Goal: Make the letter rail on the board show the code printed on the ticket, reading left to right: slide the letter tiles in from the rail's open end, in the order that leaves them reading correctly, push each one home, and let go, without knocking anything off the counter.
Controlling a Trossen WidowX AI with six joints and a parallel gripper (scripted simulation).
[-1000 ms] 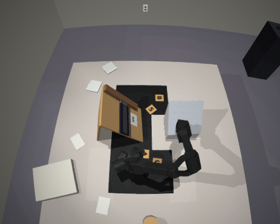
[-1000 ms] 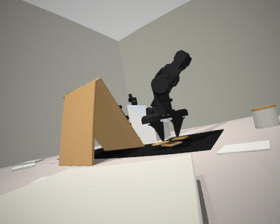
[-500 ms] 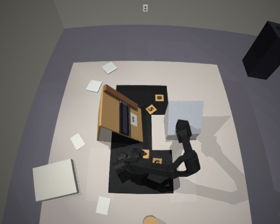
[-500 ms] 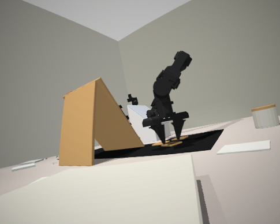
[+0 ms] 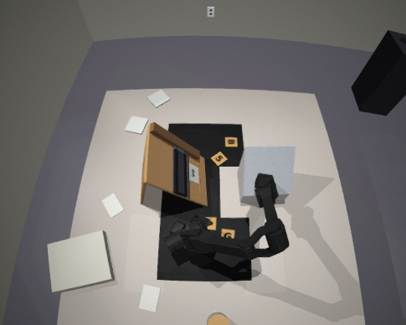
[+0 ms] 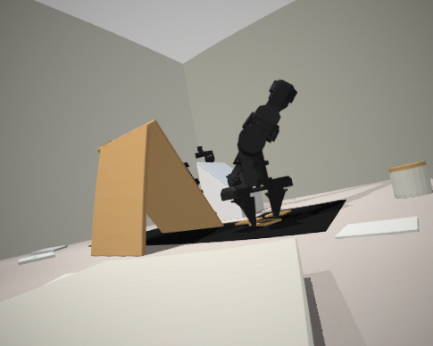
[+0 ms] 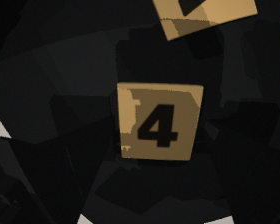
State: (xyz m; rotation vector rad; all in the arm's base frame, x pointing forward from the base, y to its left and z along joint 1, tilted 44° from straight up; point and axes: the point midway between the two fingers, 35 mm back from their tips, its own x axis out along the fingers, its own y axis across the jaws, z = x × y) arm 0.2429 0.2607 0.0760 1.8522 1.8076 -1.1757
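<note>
Now: the v tile 80 mm to the right of my gripper tip and 50 mm behind it. Also, from my gripper tip: black mat (230 mm to the right, 50 mm behind); g tile (130 mm behind, 30 mm to the right); tile marked 4 (right at my gripper tip).
</note>
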